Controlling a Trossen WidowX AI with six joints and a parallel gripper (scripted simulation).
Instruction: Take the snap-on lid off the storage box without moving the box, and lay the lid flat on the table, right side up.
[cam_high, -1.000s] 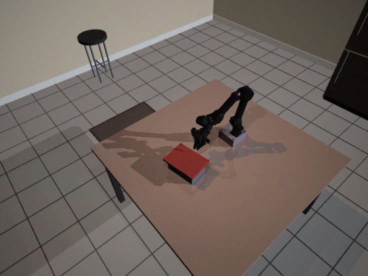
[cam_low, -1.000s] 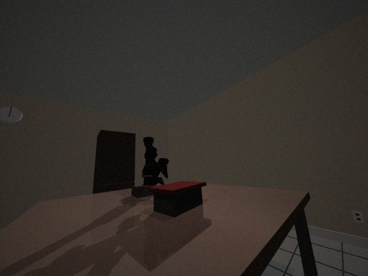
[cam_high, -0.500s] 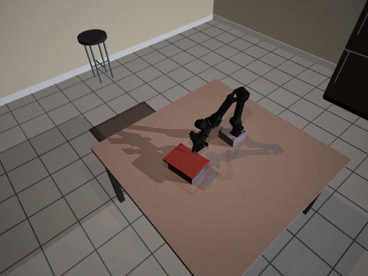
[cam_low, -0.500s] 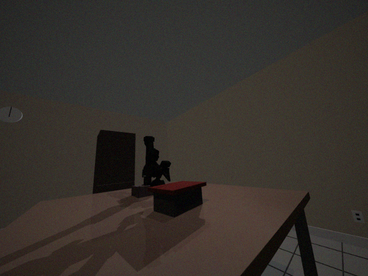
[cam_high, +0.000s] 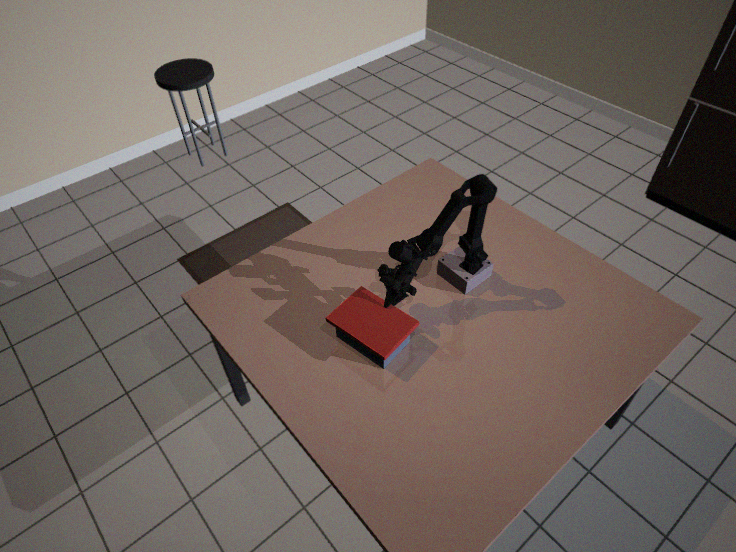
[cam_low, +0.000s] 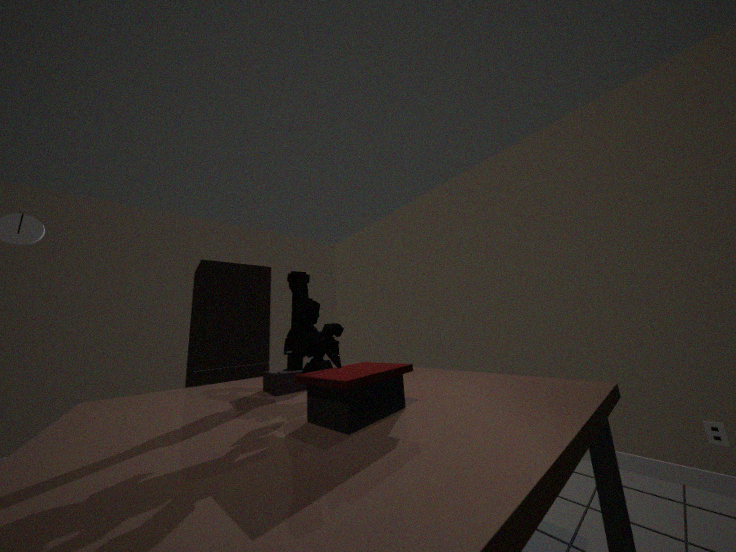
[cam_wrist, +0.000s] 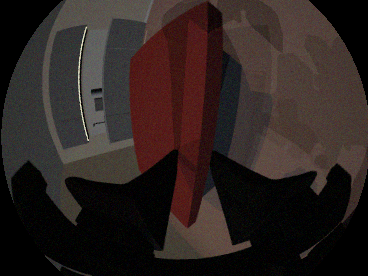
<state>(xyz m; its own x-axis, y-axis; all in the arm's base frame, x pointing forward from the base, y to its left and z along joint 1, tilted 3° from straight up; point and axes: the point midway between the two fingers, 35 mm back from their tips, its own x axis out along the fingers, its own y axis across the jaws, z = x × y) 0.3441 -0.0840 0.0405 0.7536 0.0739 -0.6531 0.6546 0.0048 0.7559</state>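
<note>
Right now my gripper tip is 8 cm short of the red lid and 1 cm below it. Round my gripper tip: storage box (8 cm ahead, 4 cm below).
</note>
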